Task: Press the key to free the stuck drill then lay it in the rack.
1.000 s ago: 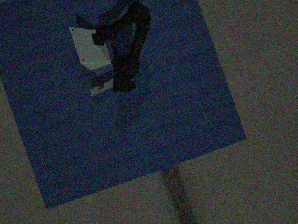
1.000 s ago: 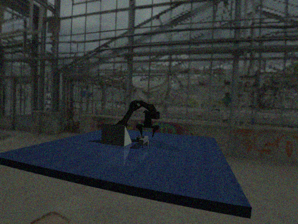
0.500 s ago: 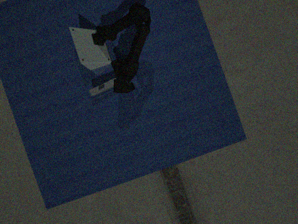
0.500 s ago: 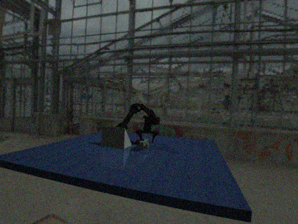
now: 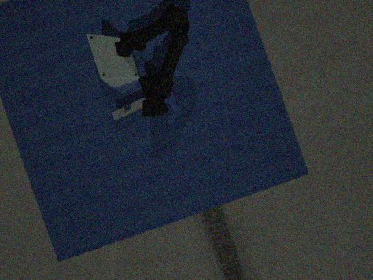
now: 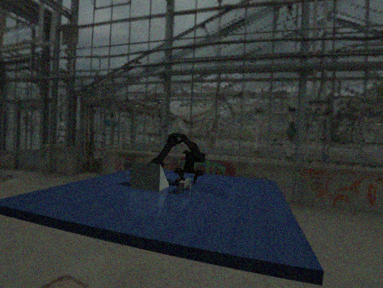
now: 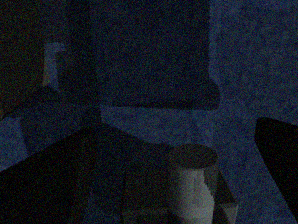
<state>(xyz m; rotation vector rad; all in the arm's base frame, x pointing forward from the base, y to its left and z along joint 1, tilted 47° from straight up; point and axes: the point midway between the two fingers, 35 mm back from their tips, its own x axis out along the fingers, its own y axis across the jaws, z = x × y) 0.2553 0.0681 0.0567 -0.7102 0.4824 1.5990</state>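
Right now the drill is 10 mm ahead of my gripper tip, 50 mm to the right of it and 30 mm above it. The rest, counted from my gripper tip: long grey block: 20 mm ahead, 110 mm to the right, 30 mm above.
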